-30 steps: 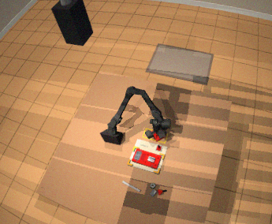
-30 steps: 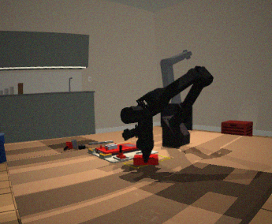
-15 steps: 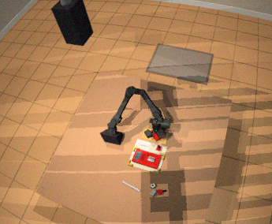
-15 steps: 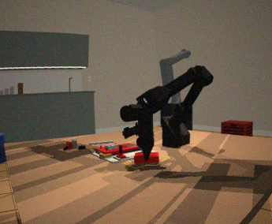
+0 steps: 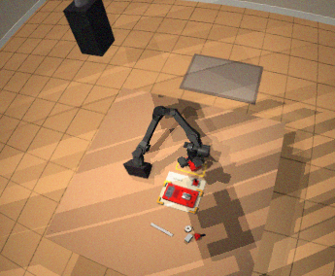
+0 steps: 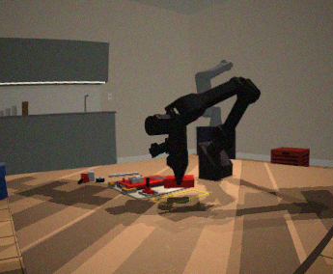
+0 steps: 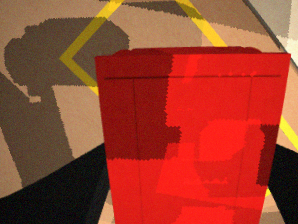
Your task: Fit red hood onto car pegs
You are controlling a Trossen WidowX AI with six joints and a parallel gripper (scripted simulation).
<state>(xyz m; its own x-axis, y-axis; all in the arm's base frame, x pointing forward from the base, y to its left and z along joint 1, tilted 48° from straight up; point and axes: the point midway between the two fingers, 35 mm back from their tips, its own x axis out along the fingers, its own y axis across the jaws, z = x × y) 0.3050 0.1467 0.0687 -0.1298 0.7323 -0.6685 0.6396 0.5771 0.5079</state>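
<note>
My gripper tip is 210 mm to the left of the grey engine block, 30 mm short of it and 30 mm above it. Also, from my gripper tip: grey bar 460 mm to the right, 50 mm below, 30 mm behind; red hood 10 mm above.
</note>
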